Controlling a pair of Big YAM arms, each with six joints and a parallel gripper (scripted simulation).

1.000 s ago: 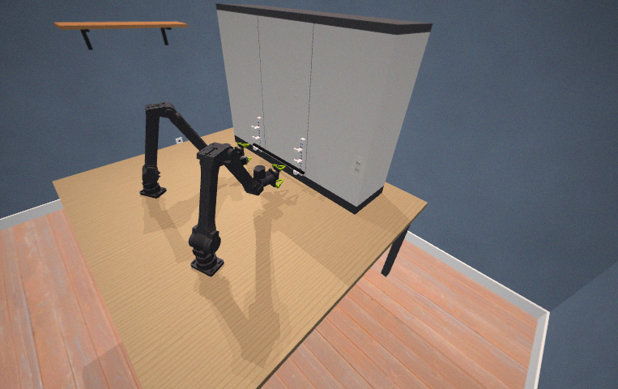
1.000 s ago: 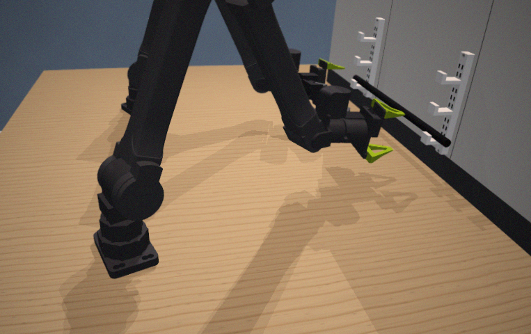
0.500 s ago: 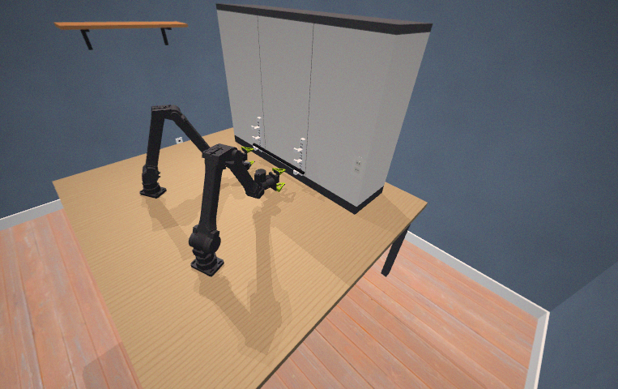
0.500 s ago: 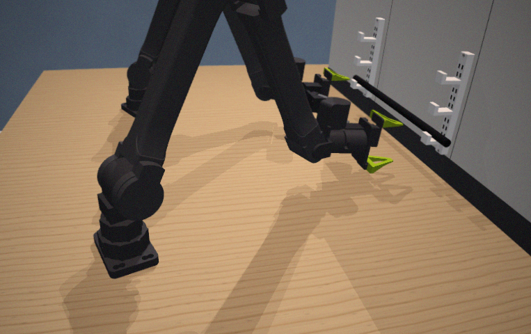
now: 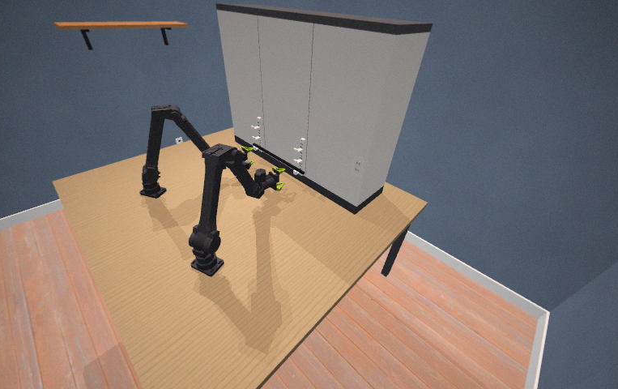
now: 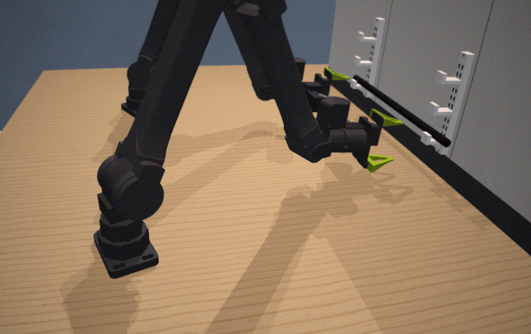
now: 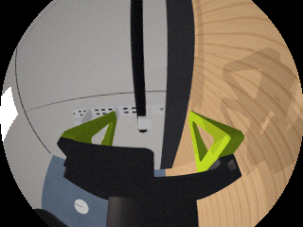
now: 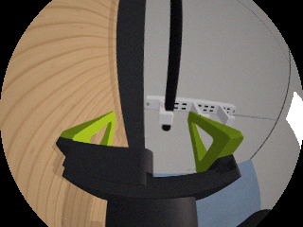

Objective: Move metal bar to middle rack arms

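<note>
My right hand is 16 cm to the right of the metal bar, 8 cm short of it and 3 cm below it. Also, from my right hand: black base strip (14 cm to the left, 12 cm ahead, 6 cm below); then grey wall panel (36 cm above, 27 cm ahead, 15 cm to the left).
The metal bar lies 90 mm ahead of my left hand, 150 mm to the right of it and 20 mm above it. Round my left hand: black base strip 130 mm ahead, 180 mm to the right, 70 mm below; grey wall panel 280 mm ahead, 170 mm to the right, 350 mm above.
</note>
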